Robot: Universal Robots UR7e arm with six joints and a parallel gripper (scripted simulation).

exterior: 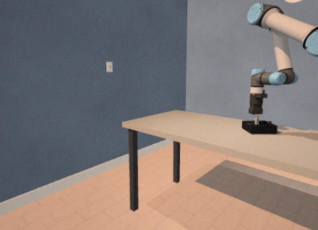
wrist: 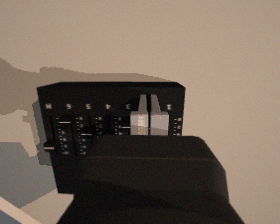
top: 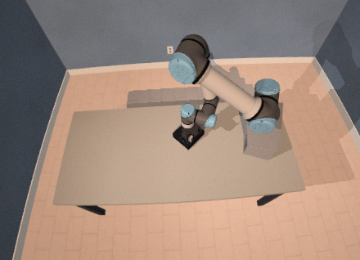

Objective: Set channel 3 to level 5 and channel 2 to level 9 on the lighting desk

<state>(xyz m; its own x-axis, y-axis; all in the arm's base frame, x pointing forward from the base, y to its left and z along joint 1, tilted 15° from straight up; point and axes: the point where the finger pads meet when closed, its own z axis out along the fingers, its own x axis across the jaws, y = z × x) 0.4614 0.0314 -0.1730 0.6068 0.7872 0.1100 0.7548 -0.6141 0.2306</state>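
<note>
Right now my hand is 3 cm to the left of the channel 3 fader cap and 1 cm above it. Also, from my hand: channel 1 fader cap 6 cm ahead, 2 cm to the right, 1 cm below; channel 4 fader cap 6 cm to the right, 1 cm below; channel 5 fader cap 2 cm behind, 7 cm to the right, 1 cm below.
</note>
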